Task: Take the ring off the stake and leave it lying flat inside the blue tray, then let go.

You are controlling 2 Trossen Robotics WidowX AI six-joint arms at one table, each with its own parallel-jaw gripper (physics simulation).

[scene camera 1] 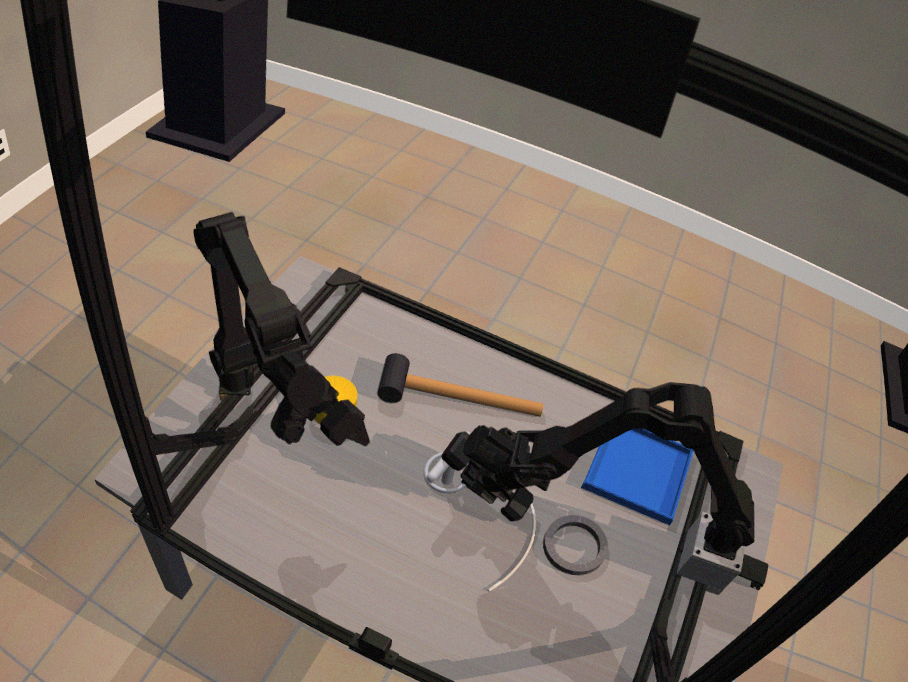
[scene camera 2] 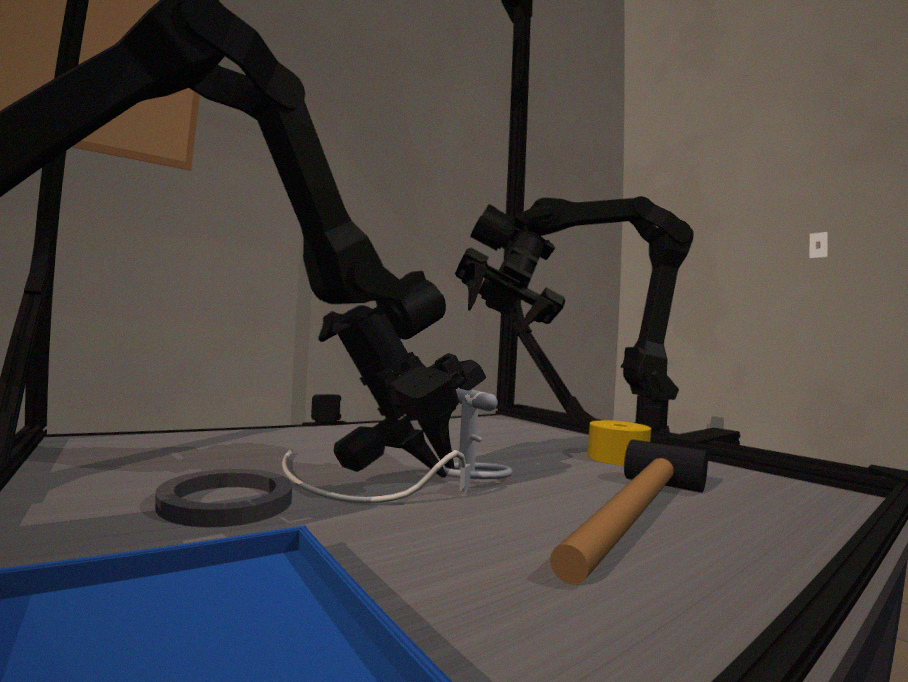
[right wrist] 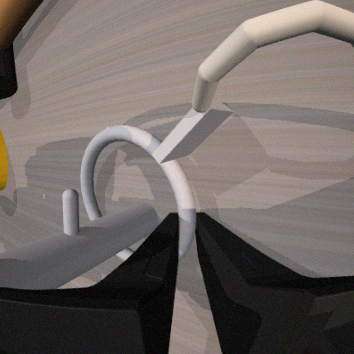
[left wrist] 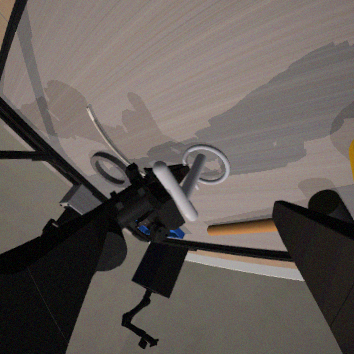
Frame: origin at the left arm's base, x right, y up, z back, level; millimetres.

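Where they show: left gripper, fingertip midpoint: [scene camera 1: 355, 431] [scene camera 2: 494, 321] [left wrist: 191, 212]; right gripper, fingertip midpoint: [scene camera 1: 465, 482] [scene camera 2: 447, 473] [right wrist: 186, 220] [left wrist: 187, 165]; left arm's base, origin of the base link: [scene camera 1: 235, 382]; right arm's base, origin of the base link: [scene camera 1: 721, 541] [left wrist: 73, 211].
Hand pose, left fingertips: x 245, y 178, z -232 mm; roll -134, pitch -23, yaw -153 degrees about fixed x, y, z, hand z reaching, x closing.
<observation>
Things, the pixels of their centre, and the offset from my left fingertips. "spot": a spot on its surface instead.
- pale ring, body centre: [right wrist: 139, 188] [scene camera 2: 473, 471] [left wrist: 201, 170] [scene camera 1: 455, 470] dx -52, dy -187, dz -194 mm
- grey stake, body centre: [right wrist: 117, 254] [scene camera 2: 461, 454] [left wrist: 193, 160] [scene camera 1: 444, 479] dx -25, dy -175, dz -169 mm
- blue tray, body centre: [scene camera 2: 171, 650] [scene camera 1: 640, 467] dx -50, dy -187, dz -570 mm
- flat tab, surface spot: [right wrist: 192, 137] spot: dx -56, dy -178, dz -237 mm
- thick dark ring, body centre: [scene camera 2: 226, 494] [scene camera 1: 575, 544] [left wrist: 110, 170] dx +115, dy -191, dz -401 mm
- hammer, body centre: [scene camera 2: 635, 497] [scene camera 1: 462, 393] [left wrist: 262, 225] dx -233, dy -179, dz -224 mm
- yellow cylinder, body centre: [scene camera 2: 618, 441] [scene camera 1: 333, 401] dx -199, dy -173, dz +33 mm
The pale ring [scene camera 1: 443, 491] [scene camera 2: 509, 469] [left wrist: 228, 165] [right wrist: 186, 187] encircles the lower part of the grey stake [scene camera 1: 441, 469] [scene camera 2: 468, 429] [left wrist: 194, 180] [right wrist: 100, 237], which stands upright with a crossbar on top and a small side peg. My right gripper [scene camera 2: 444, 469] [right wrist: 186, 220] is low beside the stake, shut on the ring's near side; its body hides its fingertips in scene camera 1. My left gripper [scene camera 2: 497, 317] [left wrist: 191, 212] is open and empty, raised well above the table. The blue tray [scene camera 1: 638, 469] [scene camera 2: 183, 609] holds no object in the part that shows.
A cream cord [scene camera 1: 529, 550] [scene camera 2: 367, 499] [right wrist: 280, 27] runs from a flat tab [right wrist: 192, 137] on the ring. A thick dark ring [scene camera 1: 550, 546] [scene camera 2: 220, 512] lies between cord and tray. A hammer [scene camera 1: 473, 396] [scene camera 2: 616, 517] and yellow cylinder [scene camera 1: 341, 389] [scene camera 2: 618, 441] lie beyond the stake.
</observation>
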